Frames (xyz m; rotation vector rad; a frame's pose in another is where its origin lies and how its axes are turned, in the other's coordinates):
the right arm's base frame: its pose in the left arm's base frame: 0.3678 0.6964 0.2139 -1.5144 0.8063 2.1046
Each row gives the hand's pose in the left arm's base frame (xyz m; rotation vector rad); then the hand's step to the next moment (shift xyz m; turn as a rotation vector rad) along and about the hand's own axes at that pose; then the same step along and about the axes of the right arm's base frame.
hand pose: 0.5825 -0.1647 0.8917 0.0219 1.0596 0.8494
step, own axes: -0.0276 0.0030 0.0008 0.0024 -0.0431 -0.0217
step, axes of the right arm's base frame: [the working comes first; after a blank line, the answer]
step, axes of the left arm's base frame: -0.0070 -0.0148 0.0224 0.0097 -0.0363 -0.0304

-0.0191 0.0201 0.0004 0.0256 0.0144 -0.0384
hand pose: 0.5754 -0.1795 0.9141 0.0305 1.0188 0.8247
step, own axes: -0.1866 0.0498 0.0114 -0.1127 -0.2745 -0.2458
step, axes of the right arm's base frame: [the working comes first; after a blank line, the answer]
step, axes of the left arm's base frame: -0.0689 -0.0769 0.1636 -0.0531 -0.3475 -0.1579

-0.1337 0.1352 0.0357 0.1651 0.2586 -0.2331
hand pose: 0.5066 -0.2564 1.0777 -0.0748 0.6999 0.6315
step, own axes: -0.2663 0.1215 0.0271 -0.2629 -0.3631 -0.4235
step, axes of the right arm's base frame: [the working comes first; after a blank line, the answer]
step, axes of the left arm's base frame: -0.2096 -0.0317 0.2036 -0.1940 -0.5450 -0.2138

-0.1270 0.1996 0.1744 0.2619 0.4832 -0.2796
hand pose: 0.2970 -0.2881 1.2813 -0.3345 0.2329 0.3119
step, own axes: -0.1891 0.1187 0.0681 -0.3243 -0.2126 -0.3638
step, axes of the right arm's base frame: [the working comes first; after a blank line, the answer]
step, axes of the left arm's base frame: -0.2033 0.0815 0.0806 -0.2912 -0.4046 -0.1850

-0.0118 0.0858 0.2167 0.2659 0.4470 -0.1103
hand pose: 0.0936 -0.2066 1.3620 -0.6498 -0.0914 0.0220
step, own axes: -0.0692 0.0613 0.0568 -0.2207 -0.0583 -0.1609
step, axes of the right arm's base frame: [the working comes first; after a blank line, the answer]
step, axes of the left arm's base frame: -0.0736 0.0797 0.0025 -0.2055 -0.1543 -0.1094

0.0212 -0.0117 0.1058 0.1682 0.2225 0.0151
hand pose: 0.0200 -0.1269 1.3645 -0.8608 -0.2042 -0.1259
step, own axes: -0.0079 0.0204 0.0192 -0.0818 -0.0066 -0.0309
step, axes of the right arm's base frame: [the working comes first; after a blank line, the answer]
step, axes of the left arm's base frame: -0.0062 0.0280 -0.0047 -0.0769 -0.0256 -0.0334

0.0065 -0.0178 0.0221 0.0559 0.0610 0.0290
